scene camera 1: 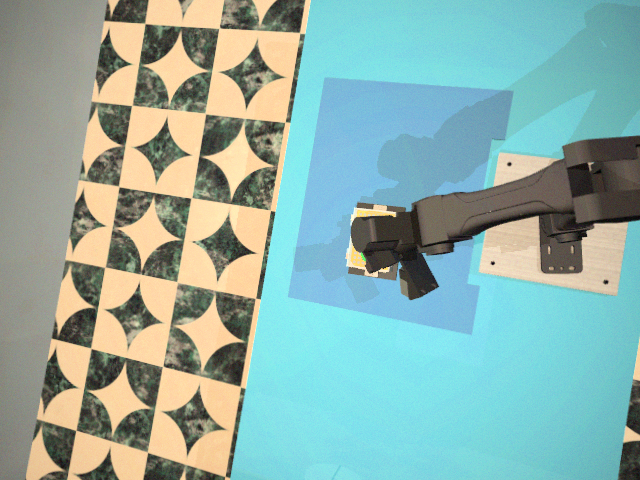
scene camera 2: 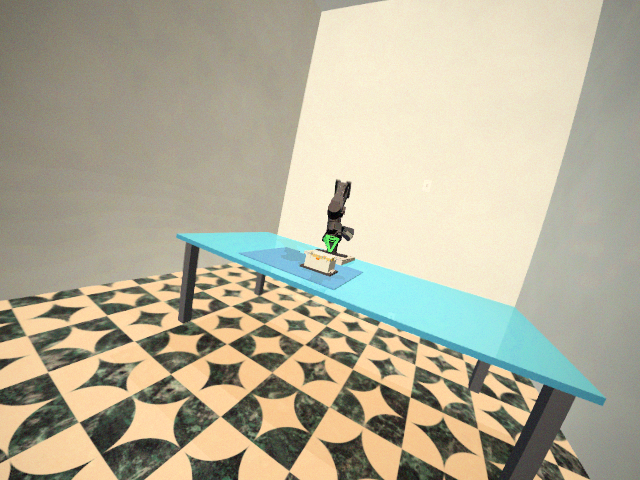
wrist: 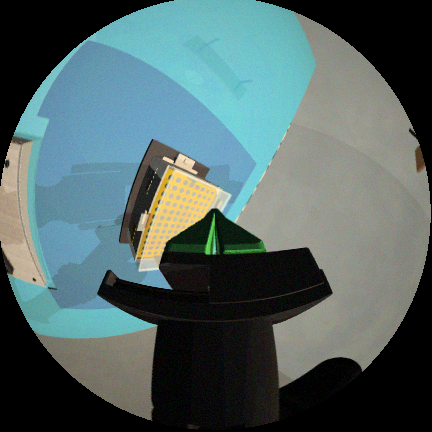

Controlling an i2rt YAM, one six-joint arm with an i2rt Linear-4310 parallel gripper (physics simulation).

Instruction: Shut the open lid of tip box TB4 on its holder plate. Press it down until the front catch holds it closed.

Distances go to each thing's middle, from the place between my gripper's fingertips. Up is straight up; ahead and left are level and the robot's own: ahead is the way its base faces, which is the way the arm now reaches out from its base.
I see the clear lid [wrist: 181,199] 40 mm to the right of my hand, 30 mm below it and 10 mm behind it.
